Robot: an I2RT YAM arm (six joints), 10 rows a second.
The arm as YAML. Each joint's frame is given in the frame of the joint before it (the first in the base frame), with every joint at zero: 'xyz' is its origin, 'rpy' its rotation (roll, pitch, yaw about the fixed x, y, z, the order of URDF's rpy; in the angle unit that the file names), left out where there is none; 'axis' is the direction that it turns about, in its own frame. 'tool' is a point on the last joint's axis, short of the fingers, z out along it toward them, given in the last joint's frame.
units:
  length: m
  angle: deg
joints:
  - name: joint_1
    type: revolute
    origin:
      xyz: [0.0, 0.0, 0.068]
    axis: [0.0, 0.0, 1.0]
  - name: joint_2
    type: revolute
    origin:
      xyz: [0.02, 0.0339, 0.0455]
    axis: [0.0, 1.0, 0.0]
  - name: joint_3
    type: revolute
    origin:
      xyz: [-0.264, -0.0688, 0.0]
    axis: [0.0, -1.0, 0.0]
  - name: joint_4
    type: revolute
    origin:
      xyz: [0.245, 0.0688, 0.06]
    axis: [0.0, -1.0, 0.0]
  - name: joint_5
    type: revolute
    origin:
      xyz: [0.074, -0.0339, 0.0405]
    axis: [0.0, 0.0, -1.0]
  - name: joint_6
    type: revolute
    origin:
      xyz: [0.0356, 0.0, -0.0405]
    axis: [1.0, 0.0, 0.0]
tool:
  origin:
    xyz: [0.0, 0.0, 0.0]
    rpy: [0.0, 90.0, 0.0]
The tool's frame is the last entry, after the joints.
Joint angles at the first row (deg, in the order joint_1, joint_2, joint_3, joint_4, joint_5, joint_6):
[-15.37 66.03 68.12 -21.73 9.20 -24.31]
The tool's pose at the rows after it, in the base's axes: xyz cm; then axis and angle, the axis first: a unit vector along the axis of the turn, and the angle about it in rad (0 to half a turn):
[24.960, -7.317, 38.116, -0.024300, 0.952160, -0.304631, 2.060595]
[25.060, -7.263, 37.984, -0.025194, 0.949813, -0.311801, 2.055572]
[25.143, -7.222, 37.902, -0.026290, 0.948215, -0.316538, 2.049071]
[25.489, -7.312, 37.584, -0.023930, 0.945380, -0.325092, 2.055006]
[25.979, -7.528, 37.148, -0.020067, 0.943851, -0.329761, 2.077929]
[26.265, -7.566, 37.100, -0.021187, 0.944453, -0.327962, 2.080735]
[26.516, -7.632, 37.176, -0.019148, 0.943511, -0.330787, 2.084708]
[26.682, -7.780, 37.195, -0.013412, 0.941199, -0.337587, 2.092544]
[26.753, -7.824, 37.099, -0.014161, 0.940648, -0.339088, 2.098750]
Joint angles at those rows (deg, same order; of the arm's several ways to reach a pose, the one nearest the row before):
[-15.00 66.14 66.89 -20.56 9.85 -24.85]
[-14.74 66.11 66.30 -19.40 10.46 -25.22]
[-14.57 66.09 65.86 -18.40 10.77 -25.49]
[-14.44 66.69 65.39 -17.20 11.79 -25.83]
[-14.49 67.86 65.44 -16.99 12.82 -26.02]
[-14.42 68.51 65.82 -16.96 12.74 -25.99]
[-14.37 69.13 66.39 -16.98 13.21 -26.02]
[-14.46 69.60 66.73 -16.88 14.14 -26.07]
[-14.49 69.78 66.72 -16.90 14.32 -26.28]

